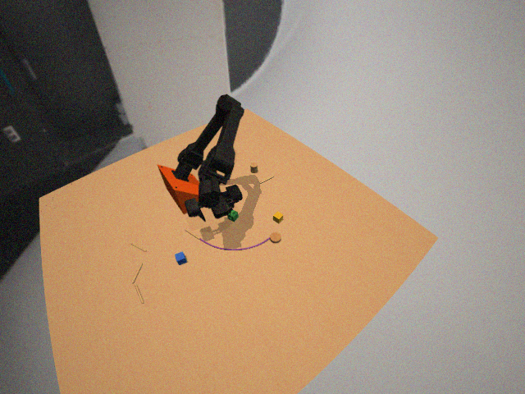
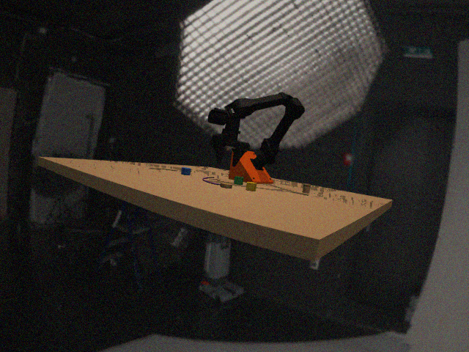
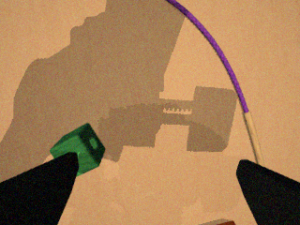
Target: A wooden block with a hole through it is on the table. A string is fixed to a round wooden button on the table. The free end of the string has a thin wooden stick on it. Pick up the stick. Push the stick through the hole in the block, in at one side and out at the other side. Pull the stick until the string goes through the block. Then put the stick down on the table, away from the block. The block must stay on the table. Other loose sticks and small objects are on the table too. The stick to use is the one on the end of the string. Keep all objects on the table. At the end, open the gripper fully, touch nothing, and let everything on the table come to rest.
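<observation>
My gripper tip is now 10 cm to the left of the thin wooden stick, 6 cm above it and 2 cm past it. From my gripper tip the other things lie so: round wooden button 16 cm ahead, 14 cm to the left, 6 cm below; blue cube 18 cm to the right, 5 cm below, 5 cm ahead; green cube 6 cm to the left, 5 cm below, 1 cm behind.
</observation>
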